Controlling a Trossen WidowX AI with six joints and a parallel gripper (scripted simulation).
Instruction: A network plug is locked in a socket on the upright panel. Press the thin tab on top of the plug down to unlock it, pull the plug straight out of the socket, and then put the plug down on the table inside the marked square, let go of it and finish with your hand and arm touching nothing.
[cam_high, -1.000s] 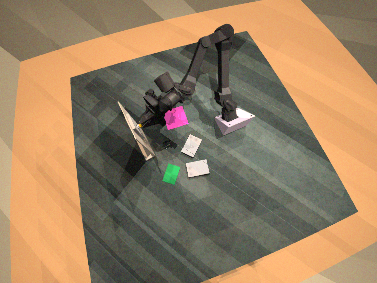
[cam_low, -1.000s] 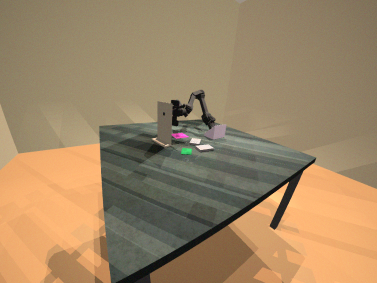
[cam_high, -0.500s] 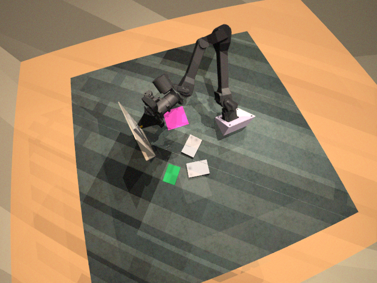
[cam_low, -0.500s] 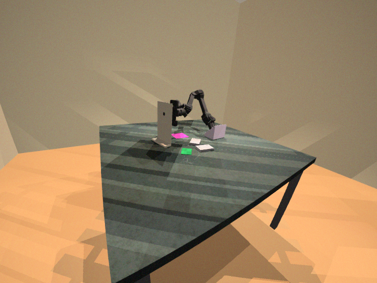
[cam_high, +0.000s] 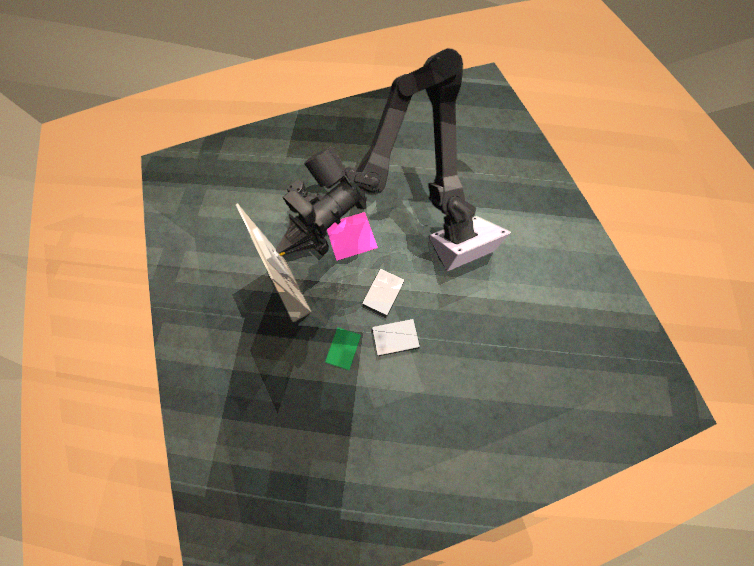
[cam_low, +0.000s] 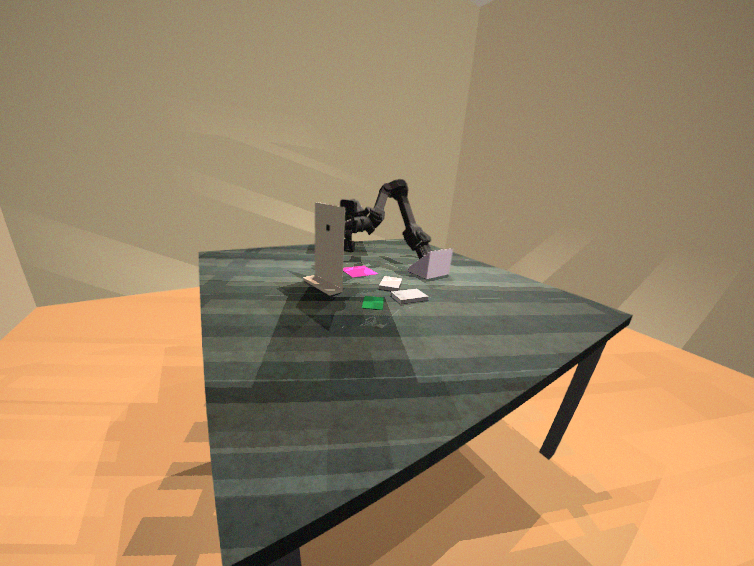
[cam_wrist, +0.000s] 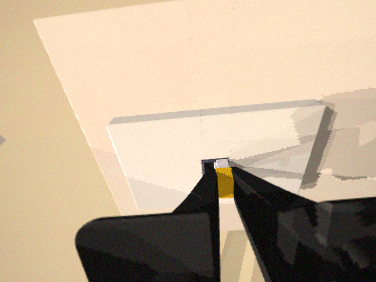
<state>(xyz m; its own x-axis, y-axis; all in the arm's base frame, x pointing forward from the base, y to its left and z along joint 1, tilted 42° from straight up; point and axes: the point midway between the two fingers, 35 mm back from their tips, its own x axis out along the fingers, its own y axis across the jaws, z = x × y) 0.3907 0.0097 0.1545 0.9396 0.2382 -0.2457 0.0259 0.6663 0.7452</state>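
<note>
My gripper tip is 170 mm past the magenta marked square, 70 mm to the left of it and 200 mm above it. From my gripper tip the other things lie so: upright panel: 20 mm ahead, 70 mm below; then network plug: right at my gripper tip.
</note>
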